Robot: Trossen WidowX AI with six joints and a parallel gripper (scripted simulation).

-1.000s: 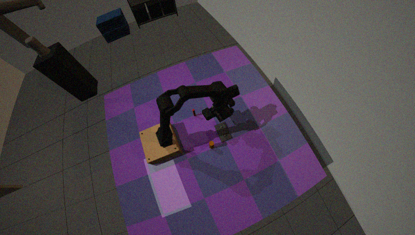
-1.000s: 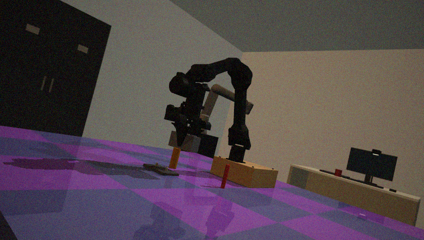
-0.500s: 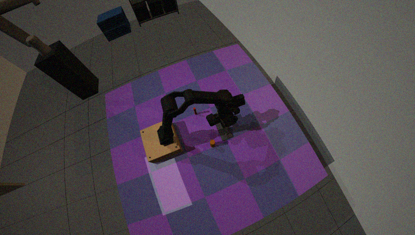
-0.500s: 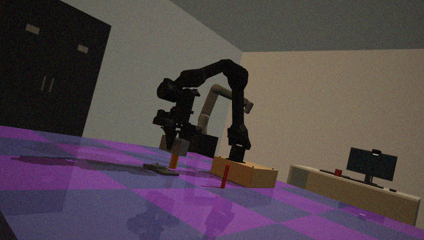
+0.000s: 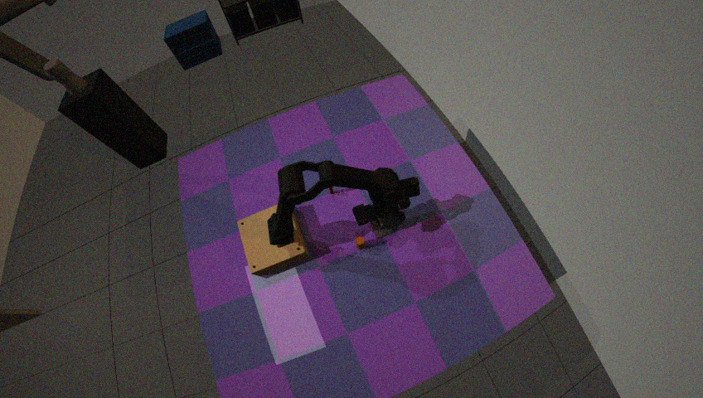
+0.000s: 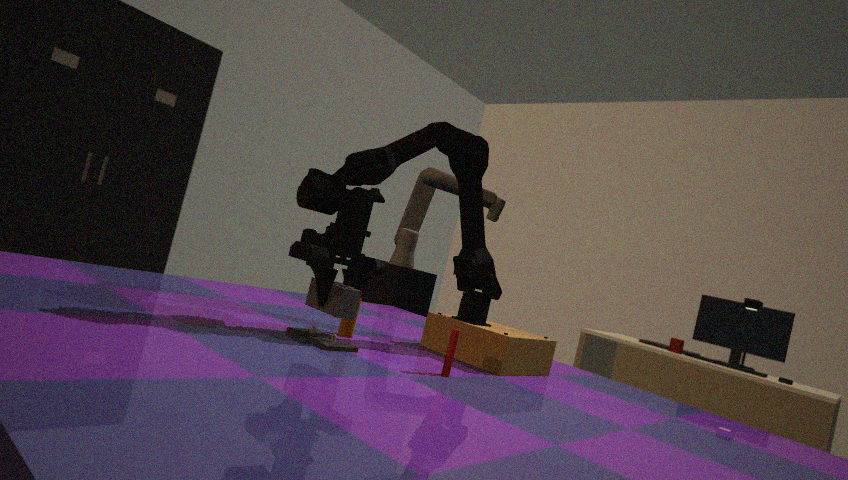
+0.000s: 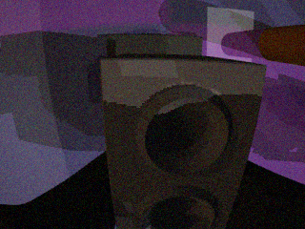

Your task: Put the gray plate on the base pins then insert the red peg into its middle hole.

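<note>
Now: gripper tip 3 cm below the gray plate. Round my gripper tip: base 5 cm below; red peg 18 cm to the left, 13 cm behind, 2 cm below; orange peg 10 cm behind, 6 cm to the right, 2 cm below.
</note>
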